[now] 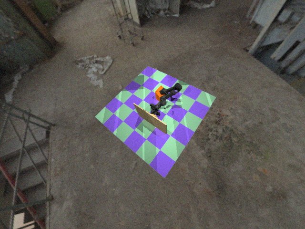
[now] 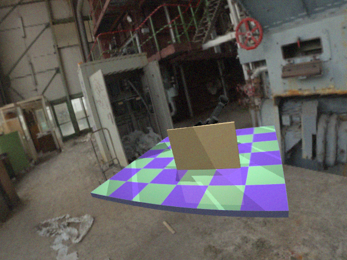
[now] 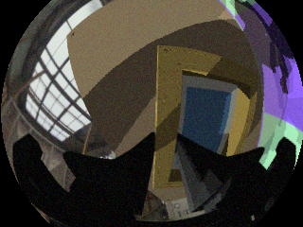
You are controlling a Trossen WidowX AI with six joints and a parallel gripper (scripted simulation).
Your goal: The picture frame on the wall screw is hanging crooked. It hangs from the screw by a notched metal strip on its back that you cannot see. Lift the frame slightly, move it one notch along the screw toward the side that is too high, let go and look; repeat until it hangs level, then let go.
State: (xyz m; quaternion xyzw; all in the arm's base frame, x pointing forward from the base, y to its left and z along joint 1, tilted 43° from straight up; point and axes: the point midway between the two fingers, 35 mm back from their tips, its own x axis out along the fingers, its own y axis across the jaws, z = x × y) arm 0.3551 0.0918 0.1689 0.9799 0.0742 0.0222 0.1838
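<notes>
My gripper tip is now 2 cm to the right of the picture frame and 5 cm above it. The rest, counted from my gripper tip: tan wall board: 2 cm ahead, 1 cm to the left, 7 cm below.
</notes>
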